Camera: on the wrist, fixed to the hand. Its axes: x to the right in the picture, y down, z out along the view.
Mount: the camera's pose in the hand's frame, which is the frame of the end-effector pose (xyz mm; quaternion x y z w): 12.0 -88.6 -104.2 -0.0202 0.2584 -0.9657 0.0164
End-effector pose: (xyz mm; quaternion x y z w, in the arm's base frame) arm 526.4 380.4 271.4 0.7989 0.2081 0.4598 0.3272
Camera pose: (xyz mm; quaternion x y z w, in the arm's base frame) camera 438.7 484.5 253.1 -0.3133 0.8502 -0.0978 0.4118
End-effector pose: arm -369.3 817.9 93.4 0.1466 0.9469 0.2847 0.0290
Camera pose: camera -418.3 695.7 132.4 -0.9862 0.1588 0.0337 0.0337
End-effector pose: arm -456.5 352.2 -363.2 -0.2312 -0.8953 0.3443 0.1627
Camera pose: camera -446.4 356.8 -226.3 0.7685 -0.2029 -0.2293 0.5618
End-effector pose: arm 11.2 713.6 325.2 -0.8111 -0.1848 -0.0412 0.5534
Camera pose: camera 6.1 649.8 446.7 0.1646 -0.6425 -0.7484 0.0007
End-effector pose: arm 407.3 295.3 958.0 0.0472 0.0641 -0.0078 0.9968
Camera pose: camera 404.0 216.9 845.3 0.0792 -0.3044 0.9492 0.0068
